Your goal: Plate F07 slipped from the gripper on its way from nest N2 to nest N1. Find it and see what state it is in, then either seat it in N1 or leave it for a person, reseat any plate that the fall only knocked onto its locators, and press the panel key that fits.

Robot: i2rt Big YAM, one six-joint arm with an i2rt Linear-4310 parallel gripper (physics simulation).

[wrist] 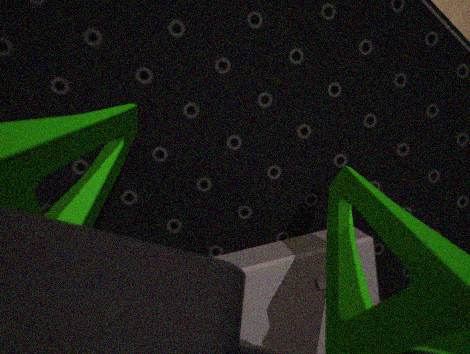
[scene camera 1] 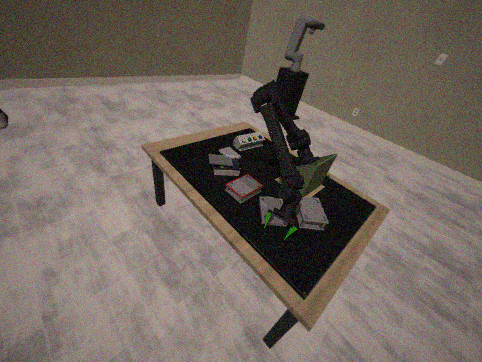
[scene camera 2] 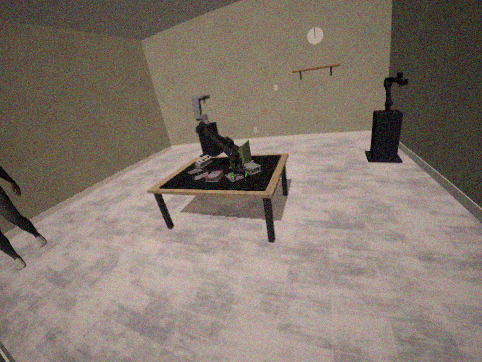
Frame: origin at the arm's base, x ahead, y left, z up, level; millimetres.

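Seen in the pictures: gripper, fingertip midpoint: (wrist: 241,147) (scene camera 1: 274,233) (scene camera 2: 240,181); arm's base, origin of the base link: (scene camera 1: 307,162) (scene camera 2: 238,151).
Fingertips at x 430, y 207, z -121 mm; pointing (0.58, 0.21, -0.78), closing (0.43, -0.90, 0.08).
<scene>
Pixels of each thing's top centre, then the offset from my fingertips to it. "*": a spot on its surface instead.
- flat grey nest, middle of its top: (scene camera 1: 273,208) (scene camera 2: 233,174) dx -87, dy -101, dz +18 mm
- thicker grey stack, middle of its top: (scene camera 1: 312,207) (scene camera 2: 250,164) dx -235, dy +8, dz +54 mm
- red-edged block, middle of its top: (scene camera 1: 245,184) (scene camera 2: 214,173) dx -56, dy -289, dz +38 mm
- dark grey plate, middle of its top: (scene camera 1: 220,158) dx -32, dy -490, dz +75 mm
- light block, surface spot: (scene camera 1: 226,173) * dx -41, dy -430, dz +10 mm
- key panel, middle of its top: (scene camera 1: 250,134) (scene camera 2: 202,157) dx -388, dy -652, dz +76 mm
- pale flat piece, middle of its top: (scene camera 1: 230,152) dx -189, dy -604, dz +6 mm
- wooden rim, surface spot: (scene camera 1: 220,232) * dx +181, dy -144, dz -37 mm
My gripper (scene camera 1: 279,225) (scene camera 2: 239,176) (wrist: 241,147) is open and empty, its green fingers wide apart above the black mat by the front edge of a flat grey nest (scene camera 1: 268,203) (wrist: 305,295). Part of that nest lies behind the right finger in the wrist view; its label does not show. A thicker grey stack (scene camera 1: 313,211) (scene camera 2: 253,168) stands to its right. A red-edged block (scene camera 1: 244,186) (scene camera 2: 215,175) lies to its left. Farther left, a dark grey plate (scene camera 1: 224,161) appears tilted on a light block (scene camera 1: 226,173). Plate F07 cannot be told by name. The key panel (scene camera 1: 249,141) (scene camera 2: 204,161) stands at the back left.
An upright green board (scene camera 1: 320,174) (scene camera 2: 244,151) stands close behind the gripper and forearm. A pale flat piece (scene camera 1: 229,152) lies near the panel. A wooden rim (scene camera 1: 220,232) (scene camera 2: 210,192) borders the table. A person's legs (scene camera 2: 21,215) show on the floor at left.
</scene>
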